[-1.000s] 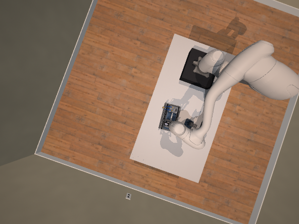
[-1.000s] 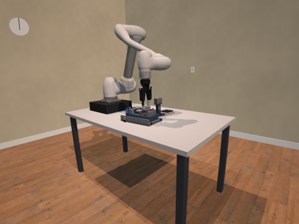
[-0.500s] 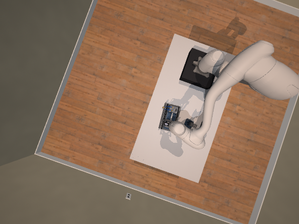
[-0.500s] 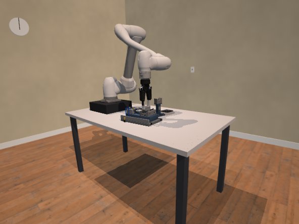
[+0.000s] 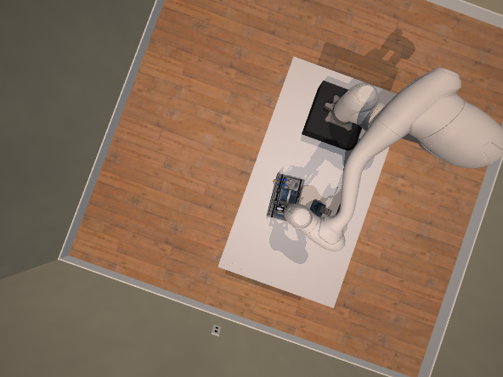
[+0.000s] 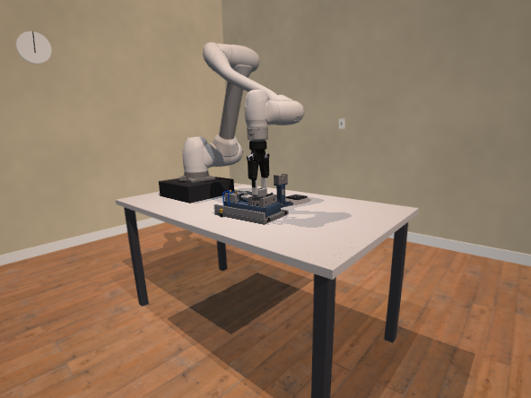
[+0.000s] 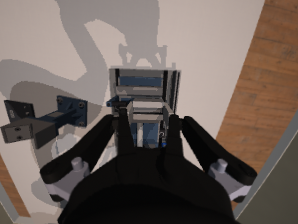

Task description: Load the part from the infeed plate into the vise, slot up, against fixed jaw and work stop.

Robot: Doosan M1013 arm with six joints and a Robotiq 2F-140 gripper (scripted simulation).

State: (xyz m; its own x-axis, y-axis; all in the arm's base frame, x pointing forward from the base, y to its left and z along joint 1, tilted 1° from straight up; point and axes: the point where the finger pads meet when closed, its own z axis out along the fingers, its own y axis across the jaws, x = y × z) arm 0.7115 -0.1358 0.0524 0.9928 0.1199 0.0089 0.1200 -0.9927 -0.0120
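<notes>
Now: hand 2 cm above the part. Round my hand: vise base 10 cm below, 7 cm behind, 1 cm to the left.
</notes>
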